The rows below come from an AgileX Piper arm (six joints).
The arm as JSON. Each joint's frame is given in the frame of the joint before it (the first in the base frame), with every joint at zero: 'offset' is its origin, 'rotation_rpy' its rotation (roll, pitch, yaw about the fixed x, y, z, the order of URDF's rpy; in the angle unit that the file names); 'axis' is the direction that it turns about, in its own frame. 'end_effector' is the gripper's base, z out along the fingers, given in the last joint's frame.
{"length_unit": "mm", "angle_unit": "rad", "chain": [
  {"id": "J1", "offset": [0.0, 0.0, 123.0], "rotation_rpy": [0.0, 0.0, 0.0], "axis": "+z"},
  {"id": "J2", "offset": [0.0, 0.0, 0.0], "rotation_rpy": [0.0, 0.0, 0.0], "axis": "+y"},
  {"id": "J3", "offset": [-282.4, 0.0, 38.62], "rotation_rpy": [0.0, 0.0, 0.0], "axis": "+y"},
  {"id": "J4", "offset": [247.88, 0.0, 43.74], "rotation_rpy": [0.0, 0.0, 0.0], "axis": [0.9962, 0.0, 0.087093]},
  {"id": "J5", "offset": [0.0, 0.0, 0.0], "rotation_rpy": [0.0, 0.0, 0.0], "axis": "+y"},
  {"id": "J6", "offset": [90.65, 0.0, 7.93], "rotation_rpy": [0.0, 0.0, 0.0], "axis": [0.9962, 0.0, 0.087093]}
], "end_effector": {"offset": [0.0, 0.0, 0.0], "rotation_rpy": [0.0, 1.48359, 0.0]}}
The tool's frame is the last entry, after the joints.
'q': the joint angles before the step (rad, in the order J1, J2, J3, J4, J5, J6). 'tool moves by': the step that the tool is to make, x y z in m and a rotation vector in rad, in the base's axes. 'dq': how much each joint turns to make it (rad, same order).
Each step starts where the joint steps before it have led.
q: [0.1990 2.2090 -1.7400 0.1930 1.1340 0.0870]
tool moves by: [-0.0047 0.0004 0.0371 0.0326 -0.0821 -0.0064]
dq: [0.0000 -0.0830 0.0001 0.0170 -0.0041 -0.0001]
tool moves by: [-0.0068 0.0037 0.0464 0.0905 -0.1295 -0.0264]
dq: [0.0001 -0.1009 -0.0001 0.0680 -0.0450 -0.0008]
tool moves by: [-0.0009 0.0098 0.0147 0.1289 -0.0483 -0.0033]
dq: [0.0008 -0.0233 0.0002 0.1340 -0.0409 -0.0381]
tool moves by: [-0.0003 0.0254 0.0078 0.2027 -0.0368 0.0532]
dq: [0.0221 0.0060 0.0000 0.2420 -0.0399 -0.1150]
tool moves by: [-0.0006 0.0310 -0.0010 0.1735 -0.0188 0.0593]
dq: [0.0430 0.0294 -0.0004 0.2210 -0.0311 -0.1150]
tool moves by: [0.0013 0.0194 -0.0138 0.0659 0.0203 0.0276]
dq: [0.0321 0.0428 0.0003 0.0961 -0.0161 -0.0490]
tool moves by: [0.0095 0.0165 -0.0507 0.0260 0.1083 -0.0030]
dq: [0.0229 0.1179 -0.0001 0.0738 -0.0179 -0.0188]
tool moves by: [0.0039 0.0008 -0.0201 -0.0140 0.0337 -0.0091]
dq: [0.0000 0.0423 -0.0002 0.0011 -0.0110 -0.0002]
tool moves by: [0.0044 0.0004 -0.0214 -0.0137 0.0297 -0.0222]
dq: [0.0000 0.0446 0.0005 0.0061 -0.0250 -0.0002]
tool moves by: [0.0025 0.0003 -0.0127 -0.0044 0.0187 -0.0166]
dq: [0.0000 0.0273 -0.0006 0.0088 -0.0159 0.0004]
